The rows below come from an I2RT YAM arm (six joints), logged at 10 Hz.
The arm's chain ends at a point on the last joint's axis. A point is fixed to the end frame.
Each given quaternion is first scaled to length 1.
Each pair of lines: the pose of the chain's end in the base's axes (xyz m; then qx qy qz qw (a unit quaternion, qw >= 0)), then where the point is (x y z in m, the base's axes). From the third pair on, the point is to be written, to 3 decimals.
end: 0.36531, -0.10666, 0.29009, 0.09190, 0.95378, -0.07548, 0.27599
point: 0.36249 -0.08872 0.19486
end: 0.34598, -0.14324, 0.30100, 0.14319, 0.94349, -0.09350, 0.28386
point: 0.34746 -0.12609 0.20559
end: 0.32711, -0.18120, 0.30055, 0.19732, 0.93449, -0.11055, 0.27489
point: 0.330 -0.164 0.205
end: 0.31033, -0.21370, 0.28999, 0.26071, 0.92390, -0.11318, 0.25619
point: 0.314 -0.194 0.195
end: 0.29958, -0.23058, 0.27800, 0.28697, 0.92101, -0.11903, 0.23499
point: 0.301 -0.210 0.183
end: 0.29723, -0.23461, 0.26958, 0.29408, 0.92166, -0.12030, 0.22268
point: 0.297 -0.213 0.175
